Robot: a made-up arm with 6 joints.
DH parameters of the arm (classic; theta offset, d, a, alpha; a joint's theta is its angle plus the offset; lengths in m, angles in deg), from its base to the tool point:
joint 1: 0 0.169 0 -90
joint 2: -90 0 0.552 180
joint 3: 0 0 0 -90
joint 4: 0 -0.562 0 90
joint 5: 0 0.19 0 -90
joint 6: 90 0 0 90
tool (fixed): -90 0 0 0
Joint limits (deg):
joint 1: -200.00..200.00
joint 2: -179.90..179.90
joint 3: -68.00..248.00
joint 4: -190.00..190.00
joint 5: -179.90..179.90
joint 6: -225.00..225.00
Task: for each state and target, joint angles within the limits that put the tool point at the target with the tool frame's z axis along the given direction. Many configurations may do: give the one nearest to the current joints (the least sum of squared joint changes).
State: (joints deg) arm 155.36 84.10 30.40 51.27 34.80 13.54
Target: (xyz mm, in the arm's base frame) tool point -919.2 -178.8 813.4 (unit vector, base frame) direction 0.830 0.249 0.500
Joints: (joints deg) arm 199.20 52.51 71.22 45.40 49.95 -30.54
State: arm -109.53 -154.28 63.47 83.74 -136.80 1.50
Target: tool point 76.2 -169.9 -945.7 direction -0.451 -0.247 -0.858
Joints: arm -85.05 -179.81 89.96 108.81 -120.92 -2.73
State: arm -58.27 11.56 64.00 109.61 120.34 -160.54
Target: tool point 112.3 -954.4 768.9 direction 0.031 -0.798 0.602
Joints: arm -83.41 49.28 54.44 90.60 85.52 -148.18
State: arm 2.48 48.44 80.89 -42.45 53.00 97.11
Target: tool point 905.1 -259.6 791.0 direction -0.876 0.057 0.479
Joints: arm -12.98 46.65 89.00 -74.83 39.77 60.23
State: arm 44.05 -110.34 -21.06 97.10 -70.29 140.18
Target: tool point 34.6 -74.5 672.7 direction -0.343 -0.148 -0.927
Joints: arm 49.32 -71.36 -54.84 66.82 -74.55 127.44
